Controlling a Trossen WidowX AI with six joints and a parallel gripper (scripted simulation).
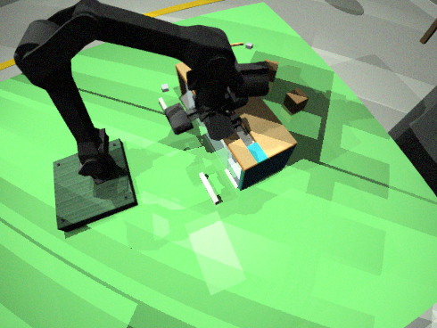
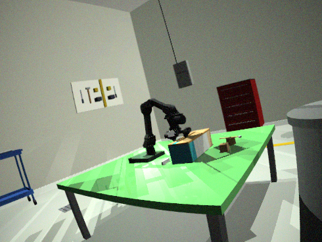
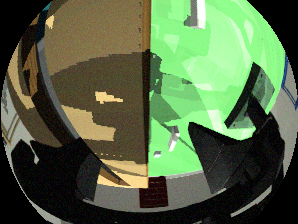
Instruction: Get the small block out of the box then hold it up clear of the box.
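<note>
My gripper tip is 4 cm short of the box and 3 cm above it. From my gripper tip the other things lie so: tan block 5 cm ahead, 3 cm to the left; then thin wooden stick 36 cm to the left, 22 cm ahead, 9 cm below.
</note>
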